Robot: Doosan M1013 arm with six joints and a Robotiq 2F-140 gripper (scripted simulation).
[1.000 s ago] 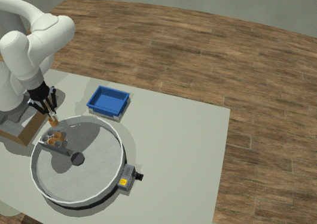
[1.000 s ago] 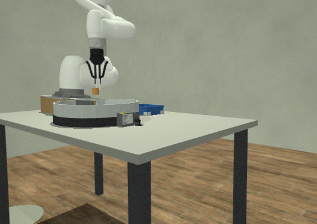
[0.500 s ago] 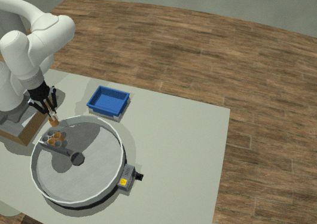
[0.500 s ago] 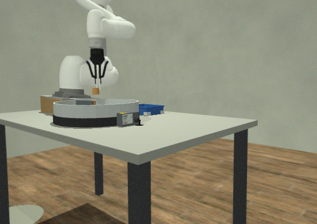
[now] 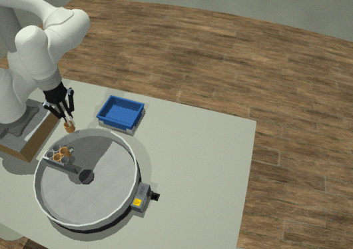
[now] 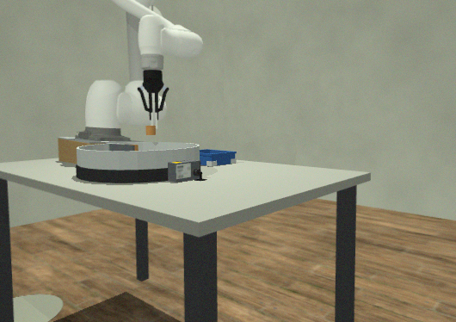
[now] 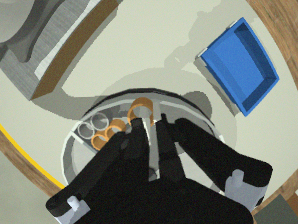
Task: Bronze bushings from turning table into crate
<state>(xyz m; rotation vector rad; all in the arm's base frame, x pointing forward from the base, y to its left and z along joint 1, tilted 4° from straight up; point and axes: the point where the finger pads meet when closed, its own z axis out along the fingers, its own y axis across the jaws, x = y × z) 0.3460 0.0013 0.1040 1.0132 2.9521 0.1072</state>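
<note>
Now: hand 130 mm short of the crate, 200 mm to the right of it and 160 mm above it. The rest, counted from my hand: turning table 120 mm ahead, 170 mm to the right, 130 mm below.
</note>
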